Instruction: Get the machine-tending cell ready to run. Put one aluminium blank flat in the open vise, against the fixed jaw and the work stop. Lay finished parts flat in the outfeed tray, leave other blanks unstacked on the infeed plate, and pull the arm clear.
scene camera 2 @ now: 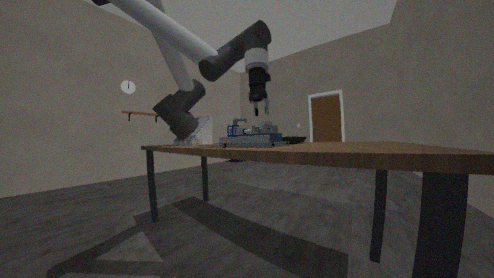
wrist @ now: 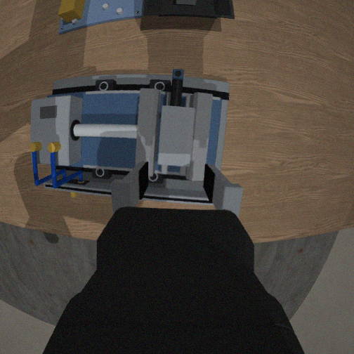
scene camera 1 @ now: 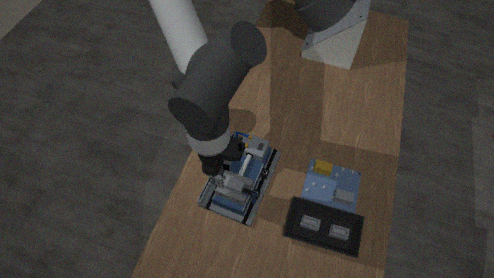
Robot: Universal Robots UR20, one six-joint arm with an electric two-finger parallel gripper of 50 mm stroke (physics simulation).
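Places are measured from the arm's base along level axes (x ahead, y left, z up), in metres.
Where they show: gripper, fingertip midpoint: (scene camera 2: 261, 115) (scene camera 1: 223, 177); arm's base, link origin: (scene camera 2: 188, 130) (scene camera 1: 332, 12).
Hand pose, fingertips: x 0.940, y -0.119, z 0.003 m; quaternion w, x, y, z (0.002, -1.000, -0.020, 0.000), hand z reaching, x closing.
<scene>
Each offset is from my fingertips to the centre of the thing. "spot": to the spot under its first point.
A grey aluminium blank @(0.003 m back, 0.033 m left, 0.044 m down) (wrist: 176, 131) (scene camera 1: 235, 184) sits in the vise @(0.076 m back, 0.029 m left, 0.092 m down) (scene camera 1: 231, 206) (scene camera 2: 250, 141) between the jaws. In the wrist view its right side is at or very near the fixed jaw (wrist: 202, 135), its far end meets the black work stop (wrist: 176, 95), and a gap separates it from the moving jaw (wrist: 148, 125). Whether it is fully seated is unclear. My gripper (scene camera 1: 223, 175) (scene camera 2: 261, 110) (wrist: 175, 174) is open and empty, above the vise. Two finished parts @(spot: 0.004 m back, 0.299 m left, 0.109 m down) (scene camera 1: 310, 222) @(spot: 0.009 m back, 0.396 m left, 0.109 m down) (scene camera 1: 339, 231) lie flat, apart, in the black outfeed tray @(spot: 0.035 m ahead, 0.349 m left, 0.130 m down) (scene camera 1: 320, 240). Another blank @(0.132 m back, 0.381 m left, 0.116 m down) (scene camera 1: 344, 195) lies on the blue infeed plate @(0.169 m back, 0.333 m left, 0.138 m down) (scene camera 1: 320, 188).
A yellow block @(0.215 m back, 0.284 m left, 0.116 m down) (scene camera 1: 323, 167) (wrist: 71, 9) sits on the infeed plate's far corner. Small white pins stand on the plate. Blue pipes with yellow ends (wrist: 54, 167) stand at the vise's left end in the wrist view. The robot's base stands at the table's far end.
</scene>
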